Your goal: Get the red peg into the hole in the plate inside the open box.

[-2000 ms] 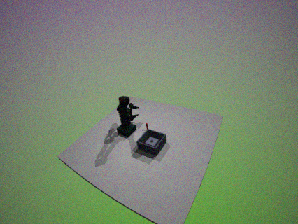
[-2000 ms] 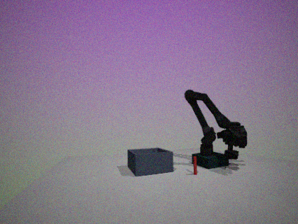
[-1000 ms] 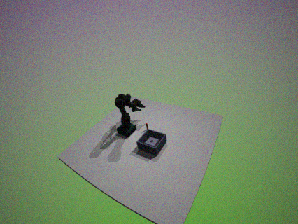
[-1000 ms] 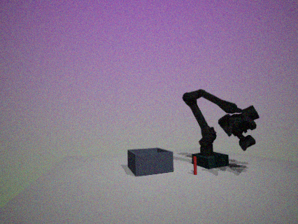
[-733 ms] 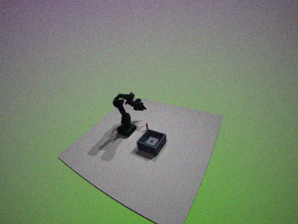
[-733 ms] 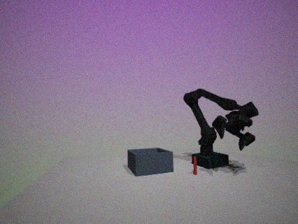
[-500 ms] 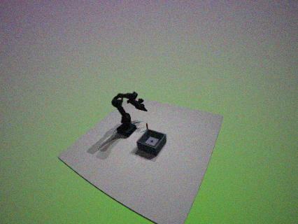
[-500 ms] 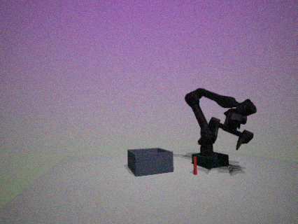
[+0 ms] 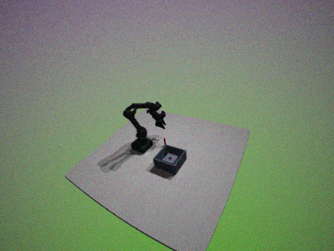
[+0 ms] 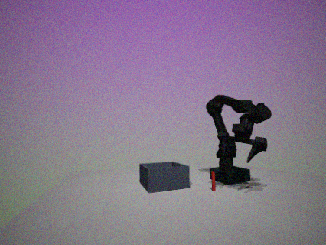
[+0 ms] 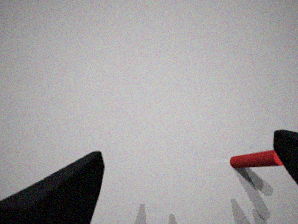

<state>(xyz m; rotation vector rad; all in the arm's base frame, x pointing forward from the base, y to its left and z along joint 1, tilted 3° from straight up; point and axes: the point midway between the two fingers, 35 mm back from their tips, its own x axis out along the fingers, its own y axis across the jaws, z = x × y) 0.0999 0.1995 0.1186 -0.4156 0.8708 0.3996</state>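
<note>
My gripper tip is 40 mm short of the red peg, 90 mm to the left of it and 100 mm above it. From my gripper tip the other things lie so: plate (210 mm ahead, 260 mm to the right, 90 mm below); dark blue box (210 mm ahead, 260 mm to the right, 110 mm below).
</note>
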